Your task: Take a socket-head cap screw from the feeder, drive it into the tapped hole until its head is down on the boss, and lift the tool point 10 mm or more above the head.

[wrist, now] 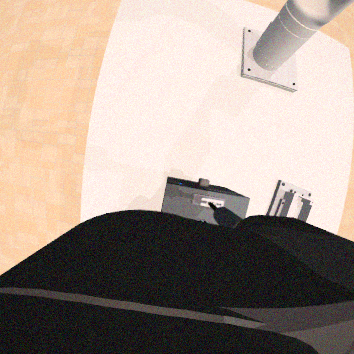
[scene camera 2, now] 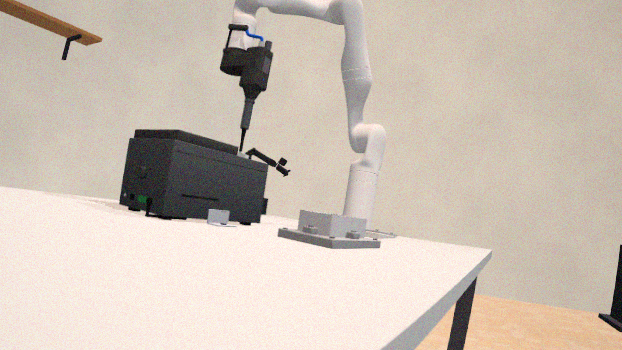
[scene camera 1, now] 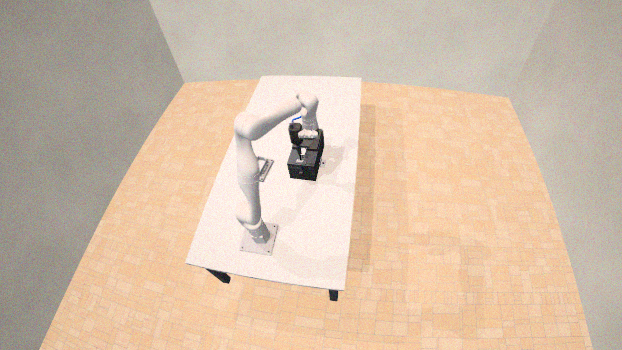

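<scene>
The black screw feeder (scene camera 1: 303,172) (scene camera 2: 215,180) (wrist: 175,202) stands on the table. My screwdriver (scene camera 1: 301,158) (scene camera 2: 241,150) (wrist: 211,204) points down with its thin bit tip at the light pick-up spot on the feeder's top. The tip looks at or very close to that spot; contact is unclear. No screw can be made out on the bit, and screws in the feeder are too small to tell. The grey workpiece (scene camera 1: 269,169) (scene camera 2: 325,223) (wrist: 274,200) lies apart from the feeder, partly hidden by the arm in scene camera 1. Its tapped hole cannot be made out.
A black jointed arm (scene camera 2: 267,159) shows beside the feeder's top. A small grey bracket (scene camera 2: 218,216) stands near the feeder's foot. The robot's base plate (scene camera 1: 260,247) (wrist: 245,55) is bolted to the white table (scene camera 1: 320,240). A wooden shelf (scene camera 2: 50,24) hangs on the wall.
</scene>
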